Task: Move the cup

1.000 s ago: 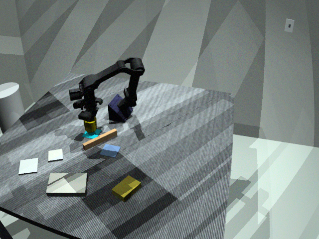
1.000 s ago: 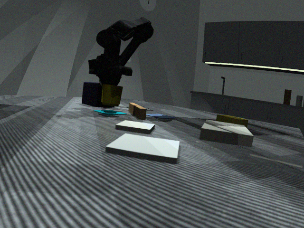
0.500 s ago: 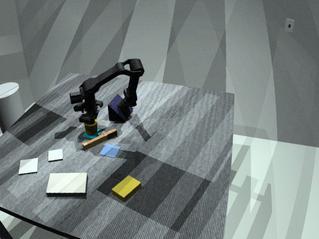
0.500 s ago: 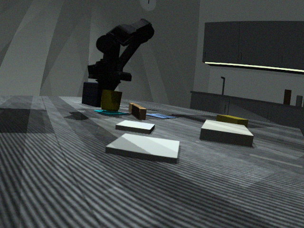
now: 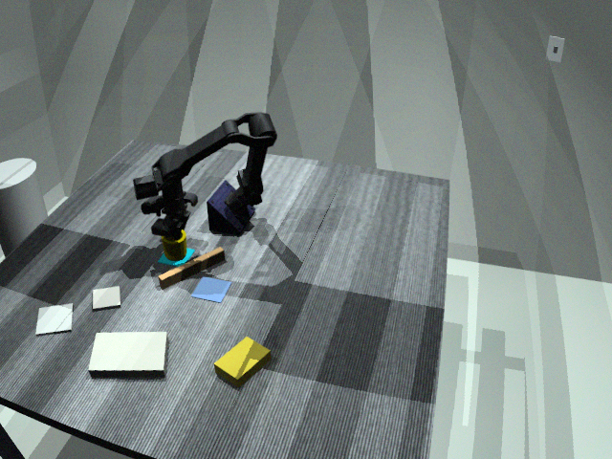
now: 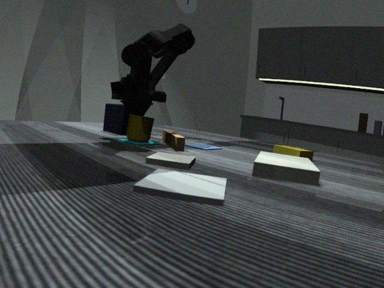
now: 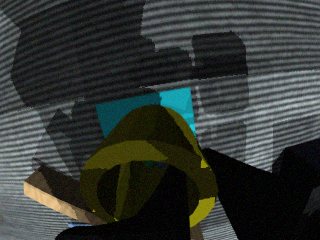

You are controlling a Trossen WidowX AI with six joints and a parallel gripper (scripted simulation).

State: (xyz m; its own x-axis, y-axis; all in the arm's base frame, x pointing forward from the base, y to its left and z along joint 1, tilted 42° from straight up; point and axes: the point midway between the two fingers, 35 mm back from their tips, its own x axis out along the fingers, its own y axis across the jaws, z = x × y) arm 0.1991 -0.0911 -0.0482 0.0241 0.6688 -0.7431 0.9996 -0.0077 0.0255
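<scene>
Right now my gripper tip is 20 mm short of the yellow cup. Also, from my gripper tip: cyan pad (30 mm ahead, 50 mm below); light blue pad (130 mm ahead, 150 mm to the left, 50 mm below); wooden bar (80 mm ahead, 80 mm to the left, 30 mm below).
</scene>
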